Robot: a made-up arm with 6 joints. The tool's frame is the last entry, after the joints.
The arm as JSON. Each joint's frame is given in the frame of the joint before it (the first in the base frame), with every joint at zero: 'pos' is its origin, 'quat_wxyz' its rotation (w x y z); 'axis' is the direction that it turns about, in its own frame. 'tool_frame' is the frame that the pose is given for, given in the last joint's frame.
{
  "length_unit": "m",
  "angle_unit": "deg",
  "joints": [
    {
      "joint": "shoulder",
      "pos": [
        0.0,
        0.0,
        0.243
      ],
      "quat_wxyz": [
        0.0,
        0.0,
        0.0,
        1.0
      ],
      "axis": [
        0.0,
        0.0,
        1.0
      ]
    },
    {
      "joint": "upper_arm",
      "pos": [
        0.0,
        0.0,
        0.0
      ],
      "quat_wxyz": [
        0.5,
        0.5,
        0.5,
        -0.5
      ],
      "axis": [
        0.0,
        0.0,
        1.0
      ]
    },
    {
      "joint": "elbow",
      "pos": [
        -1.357,
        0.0,
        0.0
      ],
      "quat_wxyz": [
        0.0,
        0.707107,
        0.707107,
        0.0
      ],
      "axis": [
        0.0,
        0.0,
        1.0
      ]
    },
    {
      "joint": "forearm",
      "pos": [
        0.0,
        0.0,
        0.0
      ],
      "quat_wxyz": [
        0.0,
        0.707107,
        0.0,
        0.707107
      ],
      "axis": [
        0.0,
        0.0,
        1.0
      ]
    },
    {
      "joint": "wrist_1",
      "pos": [
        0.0,
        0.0,
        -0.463
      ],
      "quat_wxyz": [
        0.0,
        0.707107,
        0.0,
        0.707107
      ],
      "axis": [
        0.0,
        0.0,
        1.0
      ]
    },
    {
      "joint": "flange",
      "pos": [
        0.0,
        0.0,
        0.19
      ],
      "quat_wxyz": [
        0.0,
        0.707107,
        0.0,
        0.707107
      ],
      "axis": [
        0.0,
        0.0,
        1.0
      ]
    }
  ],
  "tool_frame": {
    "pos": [
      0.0,
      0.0,
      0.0
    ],
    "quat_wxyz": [
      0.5,
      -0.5,
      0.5,
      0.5
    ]
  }
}
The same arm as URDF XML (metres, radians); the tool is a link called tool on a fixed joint. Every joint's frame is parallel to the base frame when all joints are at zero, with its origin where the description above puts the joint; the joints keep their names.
<robot name="arm">
<joint name="shoulder" type="continuous"><parent link="base"/><child link="link1"/><origin xyz="0.0000 0.0000 0.2430" rpy="0.0000 0.0000 0.0000"/><axis xyz="0 0 1"/></joint>
<joint name="upper_arm" type="continuous"><parent link="link1"/><child link="link2"/><origin xyz="0.0000 0.0000 0.0000" rpy="0.0000 0.0000 0.0000"/><axis xyz="0 1 0"/></joint>
<joint name="elbow" type="continuous"><parent link="link2"/><child link="link3"/><origin xyz="0.0000 0.0000 1.3570" rpy="0.0000 0.0000 0.0000"/><axis xyz="0 -1 0"/></joint>
<joint name="forearm" type="continuous"><parent link="link3"/><child link="link4"/><origin xyz="0.0000 0.0000 0.0000" rpy="0.0000 0.0000 0.0000"/><axis xyz="-1 0 0"/></joint>
<joint name="wrist_1" type="continuous"><parent link="link4"/><child link="link5"/><origin xyz="0.4630 0.0000 0.0000" rpy="0.0000 0.0000 0.0000"/><axis xyz="0 -1 0"/></joint>
<joint name="flange" type="continuous"><parent link="link5"/><child link="link6"/><origin xyz="0.0000 -0.1900 0.0000" rpy="0.0000 0.0000 0.0000"/><axis xyz="-1 0 0"/></joint>
<joint name="tool_joint" type="fixed"><parent link="link6"/><child link="tool"/><origin xyz="0.0000 0.0000 0.0000" rpy="0.0000 0.0000 0.0000"/></joint>
<link name="base"/>
<link name="link1"/>
<link name="link2"/>
<link name="link3"/>
<link name="link4"/>
<link name="link5"/>
<link name="link6"/>
<link name="tool"/>
</robot>

